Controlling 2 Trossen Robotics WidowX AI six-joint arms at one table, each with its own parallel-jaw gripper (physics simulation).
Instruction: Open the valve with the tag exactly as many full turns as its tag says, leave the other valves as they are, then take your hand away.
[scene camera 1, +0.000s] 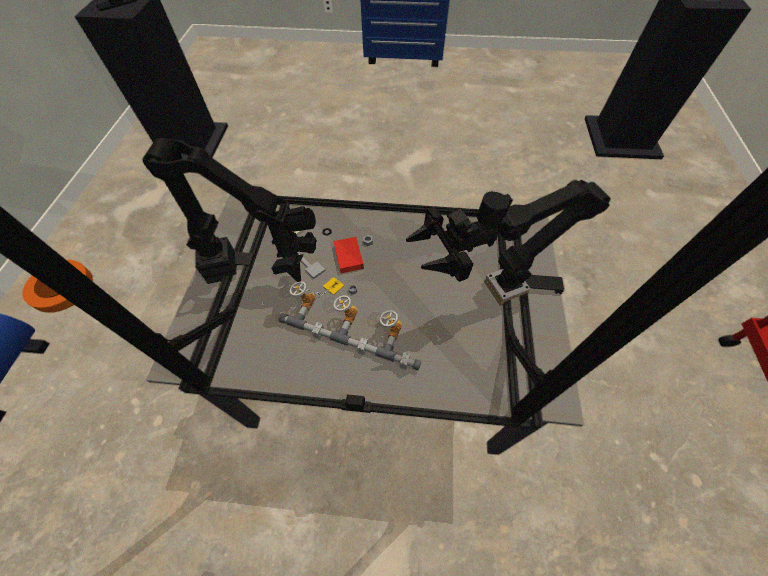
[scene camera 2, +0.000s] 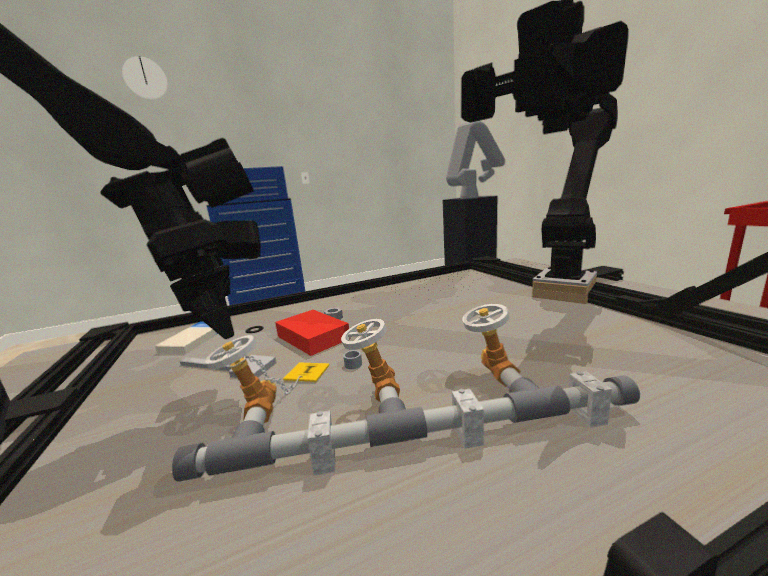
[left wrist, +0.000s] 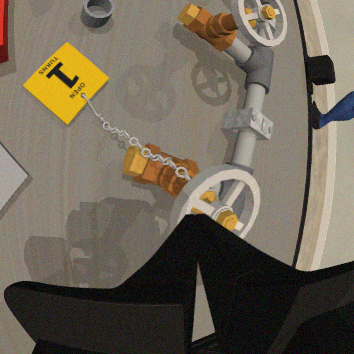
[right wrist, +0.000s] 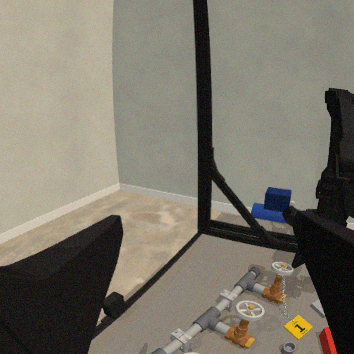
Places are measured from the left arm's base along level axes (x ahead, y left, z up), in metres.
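Where they show: left gripper, between the fingertips: (scene camera 1: 299, 281) (scene camera 2: 230, 337) (left wrist: 194, 223) (right wrist: 292, 266); right gripper, between the fingertips: (scene camera 1: 413, 253) (scene camera 2: 508, 63) (right wrist: 211, 224); left arm's base, origin of its link: (scene camera 1: 211, 251); right arm's base, origin of its link: (scene camera 1: 508, 281) (scene camera 2: 565, 274).
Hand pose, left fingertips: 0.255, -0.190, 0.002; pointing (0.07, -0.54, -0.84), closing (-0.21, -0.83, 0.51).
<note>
Each offset is from my left fingertips to the top centre of the thing, as dx, dy, dz. "spot": to the spot under its first point.
The tagged valve's white handwheel {spot: -0.006, -0.025, +0.000} (scene camera 1: 298, 288) (scene camera 2: 227, 345) (left wrist: 220, 175) (right wrist: 283, 265) is leftmost in both scene views. Its chain runs to a yellow tag {spot: +0.097, +0.022, -0.096} (scene camera 1: 333, 285) (scene camera 2: 306, 372) (left wrist: 90, 77) (right wrist: 298, 327) reading "OPEN 1 TURNS". My left gripper (scene camera 1: 296, 276) (scene camera 2: 230, 334) (left wrist: 194, 223) is shut and empty; its tips are close above this wheel's rim, and contact cannot be told. The middle valve's wheel {spot: +0.108, -0.108, -0.002} (scene camera 1: 341, 303) (scene camera 2: 362, 328) (left wrist: 269, 12) and the right valve's wheel {spot: +0.226, -0.192, +0.000} (scene camera 1: 388, 318) (scene camera 2: 483, 313) stand apart from both grippers. My right gripper (scene camera 1: 416, 252) (right wrist: 211, 224) is open and empty, high above the table.
A grey pipe (scene camera 1: 339, 337) (scene camera 2: 347, 434) carries the three valves. A red box {+0.170, +0.125, -0.071} (scene camera 1: 348, 254) (scene camera 2: 312, 330), a grey ring {+0.155, -0.013, -0.083} (scene camera 1: 352, 289) (scene camera 2: 352, 359) and a grey flat piece {+0.024, +0.150, -0.090} (scene camera 1: 315, 269) lie behind them. Black frame rails (scene camera 1: 291, 398) edge the table.
</note>
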